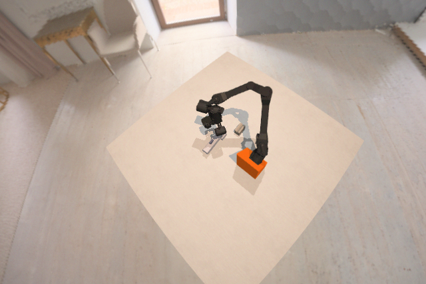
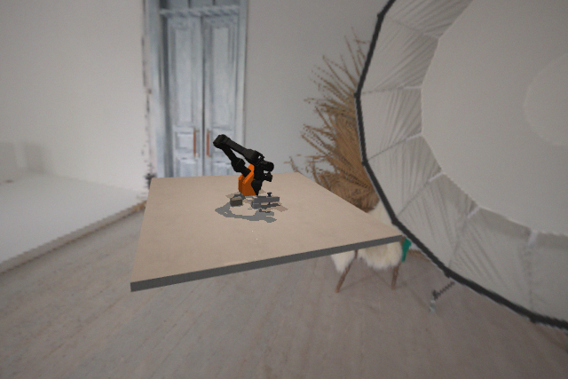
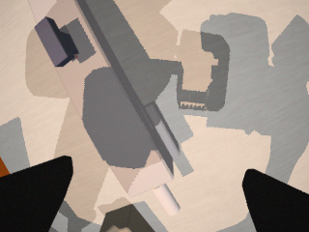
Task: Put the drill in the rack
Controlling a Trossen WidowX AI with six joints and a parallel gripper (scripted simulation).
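Right now the drill is 50 mm below my gripper tip and 20 mm behind it. The rest, counted from my gripper tip: dark boxy part 120 mm to the right, 80 mm below, 80 mm behind; then key 90 mm to the left, 50 mm below, 30 mm behind; then grey holder 60 mm to the left, 60 mm below, 30 mm behind.
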